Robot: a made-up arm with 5 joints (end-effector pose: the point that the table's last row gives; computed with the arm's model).
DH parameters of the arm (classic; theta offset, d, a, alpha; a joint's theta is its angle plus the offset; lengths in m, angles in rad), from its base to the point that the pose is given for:
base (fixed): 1.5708 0.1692 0 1.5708
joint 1: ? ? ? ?
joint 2: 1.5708 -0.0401 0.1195 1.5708
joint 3: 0 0.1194 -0.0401 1.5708
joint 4: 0 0.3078 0.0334 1.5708
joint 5: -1.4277 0 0.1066 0
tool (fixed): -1.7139 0.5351 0 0
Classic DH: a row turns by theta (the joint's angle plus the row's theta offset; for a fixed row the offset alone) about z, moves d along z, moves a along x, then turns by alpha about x.
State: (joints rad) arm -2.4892 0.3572 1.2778 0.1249 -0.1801
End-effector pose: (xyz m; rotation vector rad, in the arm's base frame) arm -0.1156 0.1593 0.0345 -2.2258 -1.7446 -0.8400
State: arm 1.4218 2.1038 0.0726 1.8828 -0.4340
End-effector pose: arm 0.1084 -0.3977 0.0153 1.2833 0.4466 -0.1851
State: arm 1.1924 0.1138 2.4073 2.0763 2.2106
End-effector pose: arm -0.1013 0.8827 0.3517 -0.5772 1.1156 0.7212
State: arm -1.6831 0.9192 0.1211 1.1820 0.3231
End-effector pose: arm -0.3246 0.2311 0.3368 -1.8095 0.0375 0.4086
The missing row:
joint 1: -1.5708 0.0494 0.2931 -1.5708
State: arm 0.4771 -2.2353 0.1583 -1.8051 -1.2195
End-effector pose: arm 0.0533 -0.4261 0.1654 0.8044 -0.0103 -1.1925
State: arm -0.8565 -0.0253 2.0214 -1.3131 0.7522
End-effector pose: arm -0.5201 -0.4030 0.3627 0.6056 -0.2068 -0.9818
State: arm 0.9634 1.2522 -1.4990 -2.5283 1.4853
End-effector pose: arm -0.3321 0.7676 0.1211 0.2320 -1.3738 -1.3777
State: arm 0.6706 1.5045 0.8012 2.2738 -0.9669
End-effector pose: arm -0.4182 -0.0867 0.4093 0.2326 -0.7584 -0.9147
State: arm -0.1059 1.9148 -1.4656 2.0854 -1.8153
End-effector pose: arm -0.3016 -0.5639 -0.0982 1.1147 1.0837 -2.1070
